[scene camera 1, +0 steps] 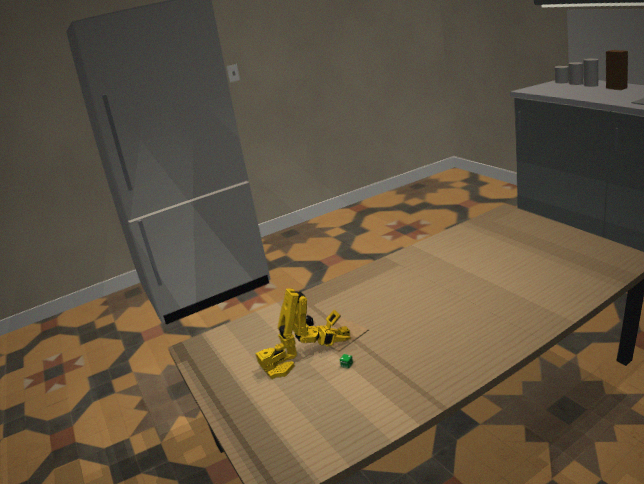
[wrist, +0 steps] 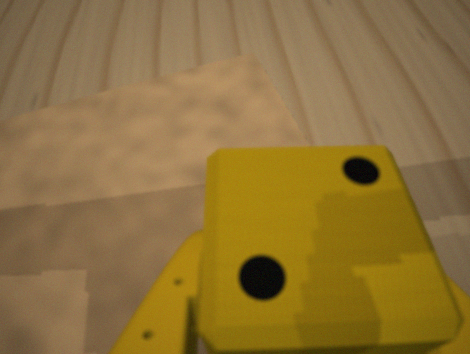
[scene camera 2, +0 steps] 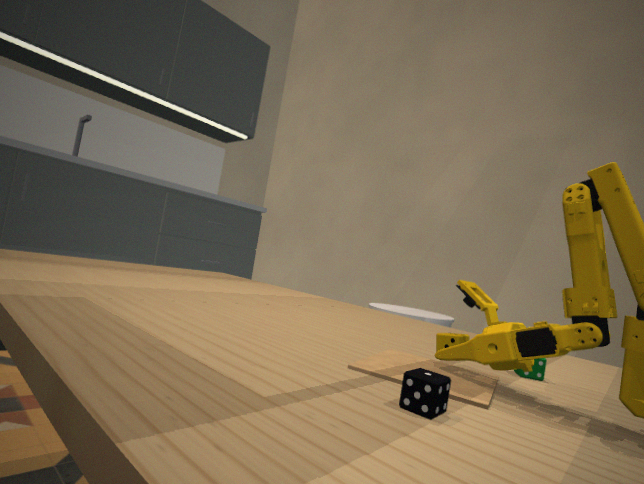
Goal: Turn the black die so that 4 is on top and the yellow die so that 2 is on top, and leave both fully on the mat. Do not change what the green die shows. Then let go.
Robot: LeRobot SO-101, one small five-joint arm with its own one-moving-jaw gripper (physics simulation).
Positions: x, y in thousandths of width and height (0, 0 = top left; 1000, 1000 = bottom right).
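I see a yellow die (wrist: 693, 685) at 0.04 m from the lens, and a mat (wrist: 229, 530) at 0.10 m from the lens. So the yellow die is nearer to the lens than the mat, and the marked spots on the die and the mat are 0.07 m apart.
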